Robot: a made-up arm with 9 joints.
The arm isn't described. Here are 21 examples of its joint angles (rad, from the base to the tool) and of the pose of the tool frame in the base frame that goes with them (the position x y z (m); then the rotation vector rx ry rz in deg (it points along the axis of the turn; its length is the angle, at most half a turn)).
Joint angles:
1: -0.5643 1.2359 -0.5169 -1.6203 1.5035 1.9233 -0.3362 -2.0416 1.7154
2: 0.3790 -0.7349 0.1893 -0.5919 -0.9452 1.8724 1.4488 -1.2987 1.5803
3: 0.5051 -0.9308 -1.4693 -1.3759 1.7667 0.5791 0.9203 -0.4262 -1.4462
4: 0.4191 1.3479 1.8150 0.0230 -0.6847 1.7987 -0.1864 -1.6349 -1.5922
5: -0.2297 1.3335 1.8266 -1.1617 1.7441 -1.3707 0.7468 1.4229 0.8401
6: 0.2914 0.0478 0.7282 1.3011 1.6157 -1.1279 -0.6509 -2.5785 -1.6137
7: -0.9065 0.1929 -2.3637 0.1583 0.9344 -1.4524 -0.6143 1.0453 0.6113
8: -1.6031 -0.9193 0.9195 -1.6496 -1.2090 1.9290 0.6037 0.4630 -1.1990
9: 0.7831 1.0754 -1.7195 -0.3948 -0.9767 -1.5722 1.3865 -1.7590 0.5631
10: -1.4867 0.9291 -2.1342 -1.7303 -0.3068 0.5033 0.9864 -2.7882 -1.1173
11: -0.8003 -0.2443 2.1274 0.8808 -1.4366 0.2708 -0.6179 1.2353 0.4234
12: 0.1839 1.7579 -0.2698 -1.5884 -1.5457 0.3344 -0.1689 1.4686 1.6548
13: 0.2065 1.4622 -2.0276 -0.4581 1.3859 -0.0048 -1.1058 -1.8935 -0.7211
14: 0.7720 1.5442 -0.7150 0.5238 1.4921 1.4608 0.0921 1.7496 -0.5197
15: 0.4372 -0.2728 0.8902 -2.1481 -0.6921 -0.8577 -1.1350 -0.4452 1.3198
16: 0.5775 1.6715 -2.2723 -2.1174 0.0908 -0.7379 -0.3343 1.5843 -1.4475
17: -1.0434 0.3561 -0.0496 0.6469 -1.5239 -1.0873 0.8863 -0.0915 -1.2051
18: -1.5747 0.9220 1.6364 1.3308 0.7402 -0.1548 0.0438 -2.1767 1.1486
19: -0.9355 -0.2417 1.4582 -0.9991 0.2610 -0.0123 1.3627 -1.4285 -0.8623
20: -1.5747 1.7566 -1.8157 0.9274 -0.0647 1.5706 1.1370 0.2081 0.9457
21: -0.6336 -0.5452 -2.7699 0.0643 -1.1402 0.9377 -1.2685 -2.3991 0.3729
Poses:
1: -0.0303 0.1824 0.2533 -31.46 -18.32 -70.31
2: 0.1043 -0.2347 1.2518 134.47 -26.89 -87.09
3: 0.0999 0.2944 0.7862 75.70 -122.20 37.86
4: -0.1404 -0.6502 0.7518 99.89 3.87 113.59
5: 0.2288 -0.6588 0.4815 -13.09 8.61 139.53
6: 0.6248 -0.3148 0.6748 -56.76 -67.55 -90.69
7: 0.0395 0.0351 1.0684 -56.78 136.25 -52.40
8: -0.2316 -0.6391 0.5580 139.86 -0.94 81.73
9: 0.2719 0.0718 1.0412 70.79 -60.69 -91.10
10: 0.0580 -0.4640 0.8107 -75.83 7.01 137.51
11: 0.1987 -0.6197 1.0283 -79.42 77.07 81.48
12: 0.0034 -0.5511 0.3122 99.52 57.94 129.72
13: -0.1560 0.0129 0.2762 20.62 -75.97 75.30
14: 0.3148 -0.0624 0.5428 -48.01 -75.98 20.36
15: 0.1203 0.4208 0.8235 18.97 75.09 -103.99
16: 0.2190 -0.5241 0.5921 -67.73 3.49 -130.42
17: 0.5511 -0.1797 0.9637 54.71 15.98 -116.23
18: 0.2698 -0.5659 0.3958 -47.03 -67.15 26.59
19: 0.0745 -0.3196 1.0742 60.33 94.15 4.57
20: 0.4499 -0.2780 0.9850 105.44 43.09 -100.91
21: 0.4348 -0.4566 1.3785 121.34 86.62 -50.59
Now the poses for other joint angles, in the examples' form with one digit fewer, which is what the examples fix.
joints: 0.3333 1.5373 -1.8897 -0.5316 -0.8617 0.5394 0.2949 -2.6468 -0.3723
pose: -0.276 -0.089 0.948 13.9 69.6 23.8
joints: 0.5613 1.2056 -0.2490 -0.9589 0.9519 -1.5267 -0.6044 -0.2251 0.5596
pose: -0.190 -0.488 0.498 -16.3 27.0 72.6
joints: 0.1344 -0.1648 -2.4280 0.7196 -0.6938 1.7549 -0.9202 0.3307 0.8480
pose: 0.387 -0.026 0.471 8.4 -65.0 107.7
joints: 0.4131 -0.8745 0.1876 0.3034 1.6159 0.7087 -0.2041 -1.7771 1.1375
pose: -0.127 -0.664 0.685 87.2 55.4 96.3
